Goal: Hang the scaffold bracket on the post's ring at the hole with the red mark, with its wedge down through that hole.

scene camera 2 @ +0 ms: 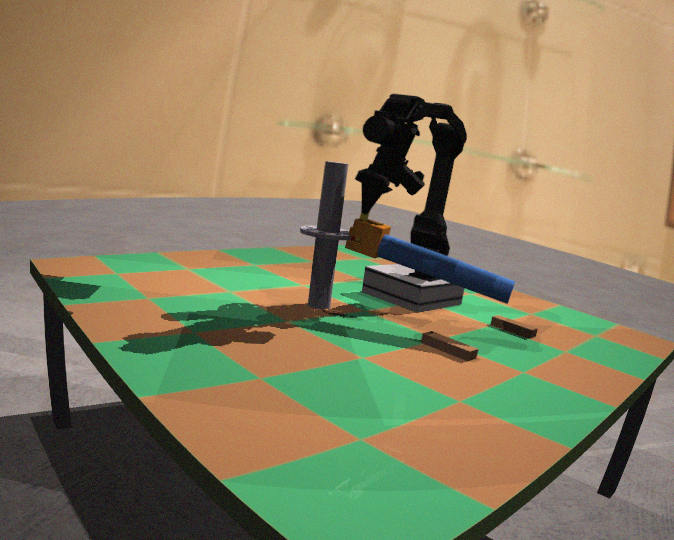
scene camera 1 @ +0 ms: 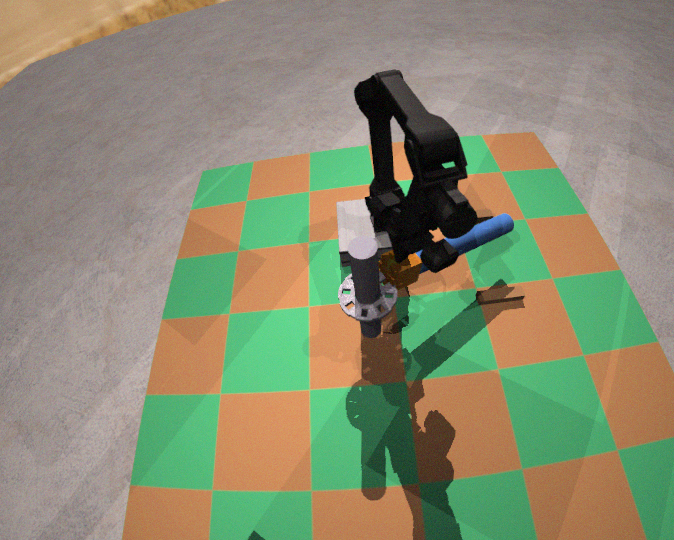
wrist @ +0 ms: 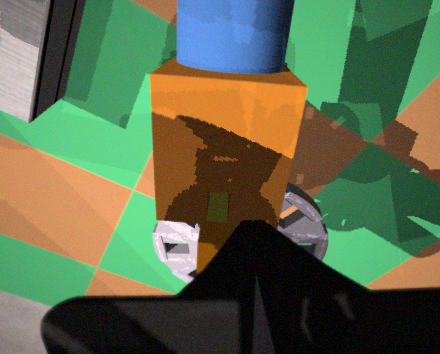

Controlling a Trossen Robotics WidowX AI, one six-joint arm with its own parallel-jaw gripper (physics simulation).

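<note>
The orange bracket [scene camera 1: 409, 274] [scene camera 2: 368, 237] [wrist: 225, 105], with its blue tube [scene camera 1: 484, 234] [scene camera 2: 450, 270] [wrist: 232, 35], is at the grey post's ring [scene camera 1: 342, 302] [scene camera 2: 307, 230] [wrist: 175, 229]. The tube slopes down away from the post [scene camera 1: 365, 275] [scene camera 2: 331, 202]. A small red spot shows where bracket and ring meet in scene view 2. The wedge [scene camera 2: 364, 216] [wrist: 207, 245] sticks up at the bracket's top; its lower end is hidden. My gripper [scene camera 2: 365, 211] [wrist: 252, 230] is shut and empty, its tips at or just above the wedge's top; contact is unclear.
The arm's grey base block [scene camera 1: 354, 225] [scene camera 2: 413, 295] [wrist: 17, 75] stands behind the post. Two brown blocks lie on the table: the nearer block [scene camera 1: 500, 299] [scene camera 2: 448, 345] and the farther block [scene camera 2: 513, 327] below the tube's outer end.
</note>
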